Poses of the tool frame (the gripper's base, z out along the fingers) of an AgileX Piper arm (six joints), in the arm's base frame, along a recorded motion.
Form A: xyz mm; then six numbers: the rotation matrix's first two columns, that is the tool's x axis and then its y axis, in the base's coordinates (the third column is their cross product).
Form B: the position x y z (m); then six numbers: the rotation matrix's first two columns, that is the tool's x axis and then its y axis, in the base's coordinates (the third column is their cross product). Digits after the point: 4 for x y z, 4 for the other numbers.
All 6 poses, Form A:
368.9 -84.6 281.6 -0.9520 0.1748 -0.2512 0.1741 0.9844 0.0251
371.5 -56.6 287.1 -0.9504 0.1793 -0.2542 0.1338 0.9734 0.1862
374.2 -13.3 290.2 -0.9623 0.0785 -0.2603 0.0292 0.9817 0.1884
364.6 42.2 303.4 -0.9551 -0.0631 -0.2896 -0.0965 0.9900 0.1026
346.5 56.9 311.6 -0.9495 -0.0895 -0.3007 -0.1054 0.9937 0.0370
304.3 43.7 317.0 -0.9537 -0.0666 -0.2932 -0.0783 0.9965 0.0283
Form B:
0.3689 -0.0846 0.2816 -0.9520 0.1748 -0.2512 0.1741 0.9844 0.0251
0.3715 -0.0566 0.2871 -0.9504 0.1793 -0.2542 0.1338 0.9734 0.1862
0.3742 -0.0133 0.2902 -0.9623 0.0785 -0.2603 0.0292 0.9817 0.1884
0.3646 0.0422 0.3034 -0.9551 -0.0631 -0.2896 -0.0965 0.9900 0.1026
0.3465 0.0569 0.3116 -0.9495 -0.0895 -0.3007 -0.1054 0.9937 0.0370
0.3043 0.0437 0.3170 -0.9537 -0.0666 -0.2932 -0.0783 0.9965 0.0283

